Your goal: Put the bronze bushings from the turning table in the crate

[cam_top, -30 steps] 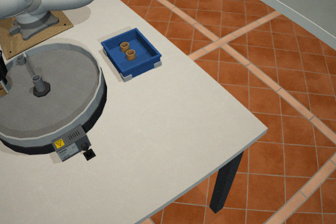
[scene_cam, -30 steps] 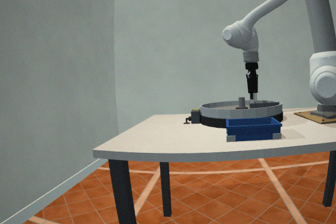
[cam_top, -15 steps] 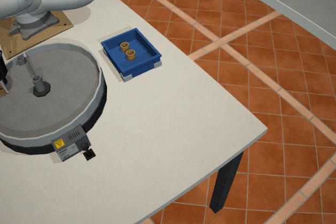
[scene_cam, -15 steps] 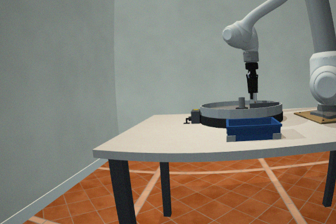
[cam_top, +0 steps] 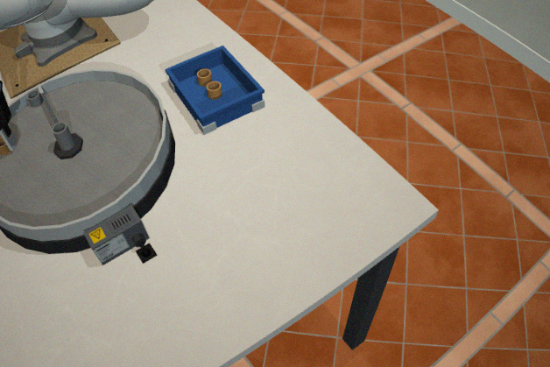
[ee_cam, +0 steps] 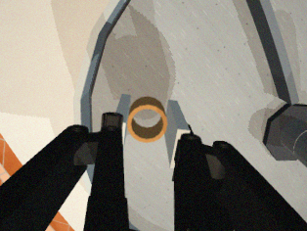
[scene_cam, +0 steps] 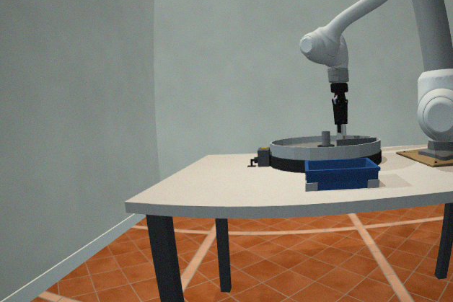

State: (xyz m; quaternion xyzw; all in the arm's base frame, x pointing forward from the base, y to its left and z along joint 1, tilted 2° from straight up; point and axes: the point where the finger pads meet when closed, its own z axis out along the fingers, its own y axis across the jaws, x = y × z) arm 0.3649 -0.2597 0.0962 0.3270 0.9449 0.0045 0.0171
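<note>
The crate lies 450 mm to the left of my hand, 140 mm ahead of it and 70 mm below it.
</note>
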